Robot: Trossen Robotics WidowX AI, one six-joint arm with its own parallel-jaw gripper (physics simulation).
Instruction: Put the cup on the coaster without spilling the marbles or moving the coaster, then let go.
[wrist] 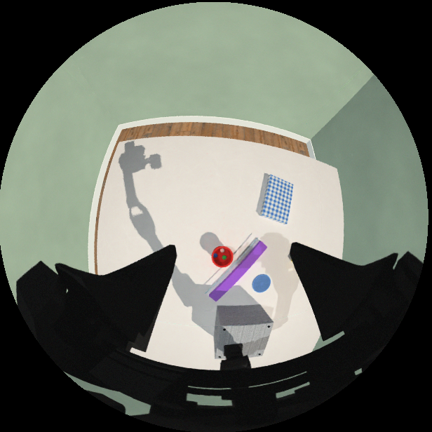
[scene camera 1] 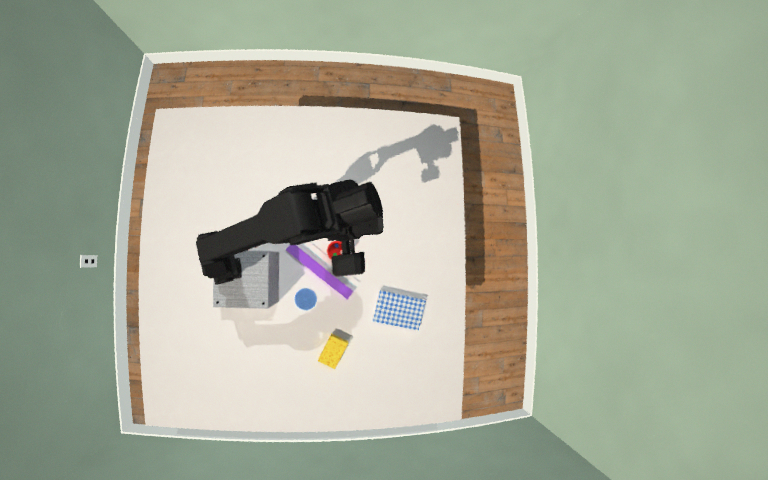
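The red cup (scene camera 1: 331,251) (wrist: 222,264) stands upright with marbles inside; blue, green and pale ones show in the wrist view. In the scene view the gripper partly covers it. The blue round coaster (scene camera 1: 305,298) (wrist: 261,283) lies flat on the table, on the other side of the purple-topped barrier (scene camera 1: 320,272) (wrist: 238,271) from the cup. My gripper (wrist: 235,250) is open and empty, high above the table, pointing down. In the wrist view the cup appears between its spread fingers, nearer the left one. In the scene view its fingertips are hidden.
A blue-and-white checkered block (scene camera 1: 399,309) (wrist: 277,199) lies beyond the barrier's far end. A yellow sponge (scene camera 1: 333,350) lies beyond the coaster in the scene view. The grey metal base block (scene camera 1: 247,285) (wrist: 243,332) stands near the coaster and the barrier's near end.
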